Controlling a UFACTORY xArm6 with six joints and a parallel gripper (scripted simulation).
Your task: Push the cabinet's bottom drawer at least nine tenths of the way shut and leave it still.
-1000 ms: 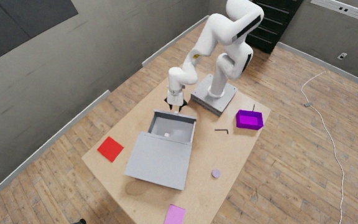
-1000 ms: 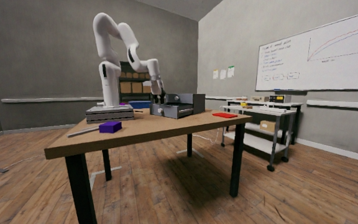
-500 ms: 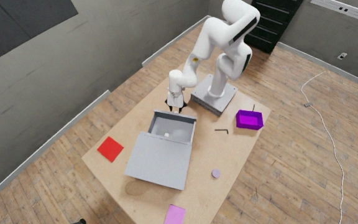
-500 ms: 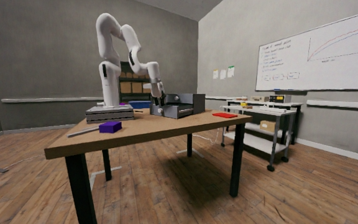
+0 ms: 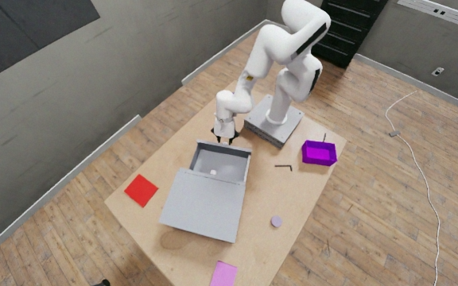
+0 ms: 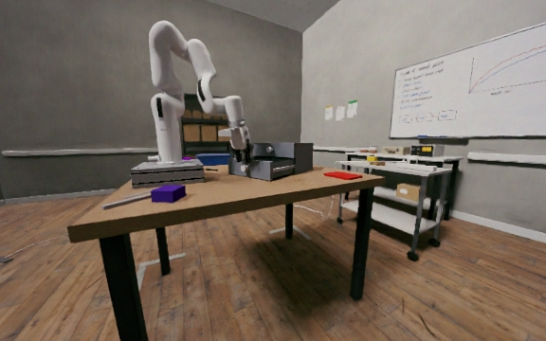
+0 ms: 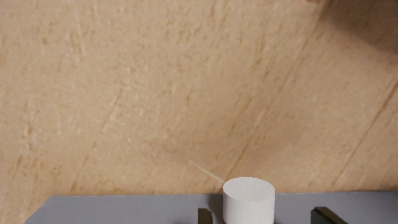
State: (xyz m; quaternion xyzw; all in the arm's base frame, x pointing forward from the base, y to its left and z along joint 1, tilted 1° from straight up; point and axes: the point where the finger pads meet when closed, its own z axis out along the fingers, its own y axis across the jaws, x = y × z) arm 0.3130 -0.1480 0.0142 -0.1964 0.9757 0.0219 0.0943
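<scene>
My gripper is now 120 mm short of the bottom drawer, 70 mm above it and 50 mm to the right of it. Also, from my hand: grey cabinet 220 mm ahead, 90 mm to the left, 20 mm below; lilac disc 430 mm to the left, 180 mm ahead, 90 mm below; purple block 320 mm behind, 190 mm to the right, 80 mm below.
</scene>
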